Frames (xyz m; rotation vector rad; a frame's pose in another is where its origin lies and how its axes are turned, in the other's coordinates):
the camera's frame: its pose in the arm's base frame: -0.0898 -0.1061 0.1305 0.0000 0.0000 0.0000
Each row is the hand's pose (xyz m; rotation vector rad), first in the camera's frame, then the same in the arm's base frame.
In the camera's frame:
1: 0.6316 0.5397 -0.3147 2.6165 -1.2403 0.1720
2: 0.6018 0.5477 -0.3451 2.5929 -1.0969 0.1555
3: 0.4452 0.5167 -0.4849 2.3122 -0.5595 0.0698
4: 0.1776 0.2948 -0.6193 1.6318 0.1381 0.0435
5: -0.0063 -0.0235 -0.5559 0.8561 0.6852 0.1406
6: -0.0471 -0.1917 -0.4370 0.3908 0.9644 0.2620
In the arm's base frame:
1: 0.5418 0.4336 -0.1842 2.6165 -1.2403 0.1720
2: 0.5120 0.4416 -0.2146 2.5929 -1.0969 0.1555
3: 0.3554 0.4106 -0.3544 2.3122 -0.5595 0.0698
4: 0.0878 0.1887 -0.4888 1.6318 0.1381 0.0435
5: -0.0961 -0.1296 -0.4254 0.8561 0.6852 0.1406
6: -0.1369 -0.2978 -0.3065 0.3908 0.9644 0.2620

